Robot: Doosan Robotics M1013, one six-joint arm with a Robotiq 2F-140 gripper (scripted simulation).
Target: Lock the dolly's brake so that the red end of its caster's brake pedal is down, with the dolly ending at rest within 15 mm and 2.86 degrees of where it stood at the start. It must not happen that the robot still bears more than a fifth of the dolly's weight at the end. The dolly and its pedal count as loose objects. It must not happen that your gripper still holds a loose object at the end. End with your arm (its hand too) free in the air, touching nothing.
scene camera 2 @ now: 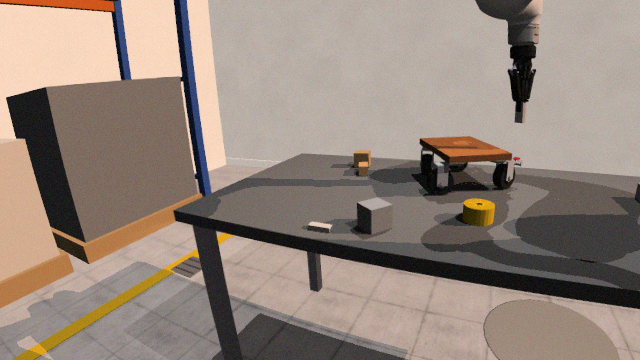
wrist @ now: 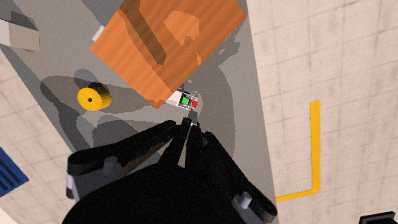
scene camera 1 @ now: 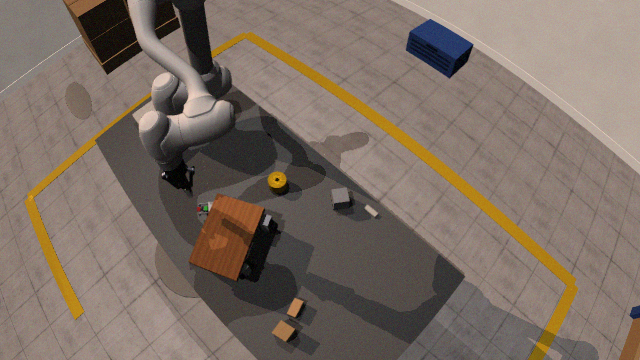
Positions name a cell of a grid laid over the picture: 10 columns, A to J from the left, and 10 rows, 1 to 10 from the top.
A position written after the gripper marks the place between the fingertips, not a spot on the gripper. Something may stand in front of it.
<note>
In view: the gripper (scene camera 2: I4) and a yellow cylinder (scene camera 2: H6).
The gripper is seen too in the wrist view (wrist: E6).
</note>
